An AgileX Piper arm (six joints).
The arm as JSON. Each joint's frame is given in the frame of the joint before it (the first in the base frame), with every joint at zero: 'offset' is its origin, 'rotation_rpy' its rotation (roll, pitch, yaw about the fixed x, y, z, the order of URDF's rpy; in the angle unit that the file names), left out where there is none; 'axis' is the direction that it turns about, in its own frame. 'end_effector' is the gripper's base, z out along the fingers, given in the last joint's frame.
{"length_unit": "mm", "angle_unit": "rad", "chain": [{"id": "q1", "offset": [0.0, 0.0, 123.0], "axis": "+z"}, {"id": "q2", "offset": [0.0, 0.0, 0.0], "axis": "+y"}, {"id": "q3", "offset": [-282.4, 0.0, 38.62], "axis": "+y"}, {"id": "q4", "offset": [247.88, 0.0, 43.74], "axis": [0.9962, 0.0, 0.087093]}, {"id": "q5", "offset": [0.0, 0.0, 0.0], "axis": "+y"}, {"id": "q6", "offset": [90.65, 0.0, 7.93], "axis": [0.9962, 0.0, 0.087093]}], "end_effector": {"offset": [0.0, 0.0, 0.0], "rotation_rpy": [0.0, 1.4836, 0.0]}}
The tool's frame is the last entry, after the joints.
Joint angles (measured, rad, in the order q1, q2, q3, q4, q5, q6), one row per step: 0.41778 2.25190 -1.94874 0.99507 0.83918 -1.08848; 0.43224 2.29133 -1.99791 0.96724 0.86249 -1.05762; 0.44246 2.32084 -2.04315 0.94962 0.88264 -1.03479; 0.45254 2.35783 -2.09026 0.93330 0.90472 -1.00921; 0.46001 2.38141 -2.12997 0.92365 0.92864 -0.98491; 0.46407 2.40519 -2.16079 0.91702 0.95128 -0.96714; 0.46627 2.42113 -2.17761 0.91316 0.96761 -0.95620; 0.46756 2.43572 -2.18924 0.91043 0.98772 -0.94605; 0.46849 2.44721 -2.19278 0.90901 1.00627 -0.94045; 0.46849 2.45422 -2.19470 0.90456 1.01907 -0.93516; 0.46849 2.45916 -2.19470 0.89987 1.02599 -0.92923; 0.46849 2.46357 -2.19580 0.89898 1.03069 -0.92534; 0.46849 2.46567 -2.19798 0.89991 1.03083 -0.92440; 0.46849 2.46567 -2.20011 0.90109 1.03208 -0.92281; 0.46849 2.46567 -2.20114 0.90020 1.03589 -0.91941
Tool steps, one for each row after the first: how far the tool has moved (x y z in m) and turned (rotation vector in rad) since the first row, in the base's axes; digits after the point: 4 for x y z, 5 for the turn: 0.0019 0.0091 -0.0074 -0.01471 0.01805 0.02235; 0.0035 0.0160 -0.0105 -0.02053 0.02651 0.03947; 0.0054 0.0231 -0.0171 -0.02786 0.04397 0.05570; 0.0059 0.0285 -0.0187 -0.02805 0.05883 0.06997; 0.0068 0.0320 -0.0230 -0.03110 0.07732 0.08279; 0.0070 0.0340 -0.0271 -0.03487 0.09340 0.09210; 0.0067 0.0354 -0.0320 -0.04018 0.11510 0.10365; 0.0059 0.0363 -0.0375 -0.04700 0.13738 0.11595; 0.0054 0.0363 -0.0411 -0.05446 0.15221 0.12325; 0.0051 0.0362 -0.0442 -0.06096 0.16381 0.12557; 0.0051 0.0364 -0.0463 -0.06329 0.17245 0.12700; 0.0053 0.0365 -0.0468 -0.06228 0.17358 0.12648; 0.0053 0.0367 -0.0461 -0.06032 0.17411 0.12644; 0.0051 0.0367 -0.0459 -0.06089 0.17782 0.12750
